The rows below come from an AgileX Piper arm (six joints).
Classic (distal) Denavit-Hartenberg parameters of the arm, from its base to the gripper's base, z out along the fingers. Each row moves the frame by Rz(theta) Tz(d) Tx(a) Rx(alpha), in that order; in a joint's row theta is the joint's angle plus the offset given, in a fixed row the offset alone. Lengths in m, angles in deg.
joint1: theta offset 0, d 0.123, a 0, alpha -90
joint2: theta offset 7.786, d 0, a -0.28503, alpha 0
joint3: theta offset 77.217, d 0, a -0.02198, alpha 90
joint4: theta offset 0, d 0.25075, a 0, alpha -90
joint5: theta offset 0, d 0, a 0, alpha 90
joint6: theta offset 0, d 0.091, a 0, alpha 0
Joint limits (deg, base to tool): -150..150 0..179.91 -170..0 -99.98..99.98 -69.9..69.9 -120..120
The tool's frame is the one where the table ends.
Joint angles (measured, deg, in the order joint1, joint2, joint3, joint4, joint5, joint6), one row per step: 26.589, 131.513, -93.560, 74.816, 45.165, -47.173; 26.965, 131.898, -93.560, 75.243, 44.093, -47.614; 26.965, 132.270, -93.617, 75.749, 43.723, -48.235; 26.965, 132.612, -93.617, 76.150, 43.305, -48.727; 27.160, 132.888, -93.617, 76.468, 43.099, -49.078; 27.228, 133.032, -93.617, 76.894, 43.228, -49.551; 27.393, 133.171, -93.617, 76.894, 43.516, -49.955; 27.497, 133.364, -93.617, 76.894, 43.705, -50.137; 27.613, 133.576, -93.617, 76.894, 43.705, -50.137; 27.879, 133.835, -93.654, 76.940, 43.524, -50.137; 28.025, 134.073, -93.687, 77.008, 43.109, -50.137; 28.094, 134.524, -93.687, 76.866, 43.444, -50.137; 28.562, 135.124, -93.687, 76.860, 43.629, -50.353; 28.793, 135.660, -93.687, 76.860, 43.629, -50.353; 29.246, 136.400, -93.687, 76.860, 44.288, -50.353
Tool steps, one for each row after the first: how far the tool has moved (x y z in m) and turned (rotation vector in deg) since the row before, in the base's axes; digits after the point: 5 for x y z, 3 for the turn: 0.00005, 0.00241, -0.00326, -0.296, -0.363, -0.486; 0.00098, 0.00019, -0.00257, 0.009, -0.214, -0.241; 0.00083, 0.00002, -0.00270, -0.088, -0.143, -0.293; -0.00047, 0.00145, -0.00214, -0.023, -0.019, 0.042; -0.00032, 0.00077, -0.00080, 0.224, -0.043, 0.187; -0.00120, 0.00132, -0.00107, -0.012, -0.080, 0.614; -0.00076, 0.00084, -0.00156, -0.041, 0.107, 0.354; -0.00055, 0.00082, -0.00180, -0.098, 0.188, 0.116; -0.00091, 0.00186, -0.00206, -0.141, 0.131, 0.095; 0.00000, 0.00090, -0.00199, -0.210, 0.015, -0.223; -0.00091, 0.00057, -0.00382, -0.182, 0.500, 0.417; -0.00266, 0.00331, -0.00502, -0.240, 0.435, 0.737; -0.00126, 0.00155, -0.00455, -0.257, 0.470, 0.231; -0.00344, 0.00333, -0.00597, -0.091, 0.967, 0.963
